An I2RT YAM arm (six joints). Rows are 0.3 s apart.
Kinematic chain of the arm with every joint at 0, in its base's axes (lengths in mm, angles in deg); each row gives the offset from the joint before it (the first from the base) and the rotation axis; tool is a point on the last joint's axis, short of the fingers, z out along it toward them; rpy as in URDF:
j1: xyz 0 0 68 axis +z
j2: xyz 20 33.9 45.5 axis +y
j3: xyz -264 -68.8 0 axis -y
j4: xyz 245 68.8 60 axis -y
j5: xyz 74 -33.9 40.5 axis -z
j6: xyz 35.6 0 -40.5 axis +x
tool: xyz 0 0 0 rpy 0 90 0
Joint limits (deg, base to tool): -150..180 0..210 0..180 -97..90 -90..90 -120..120
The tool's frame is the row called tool.
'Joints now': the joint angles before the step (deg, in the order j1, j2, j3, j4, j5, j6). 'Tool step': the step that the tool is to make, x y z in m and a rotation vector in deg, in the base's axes. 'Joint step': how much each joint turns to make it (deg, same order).
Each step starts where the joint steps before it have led.
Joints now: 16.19, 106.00, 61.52, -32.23, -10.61, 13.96
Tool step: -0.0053, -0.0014, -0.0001, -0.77, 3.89, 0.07
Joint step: -0.01, 0.21, 0.64, -4.38, -0.35, -0.02
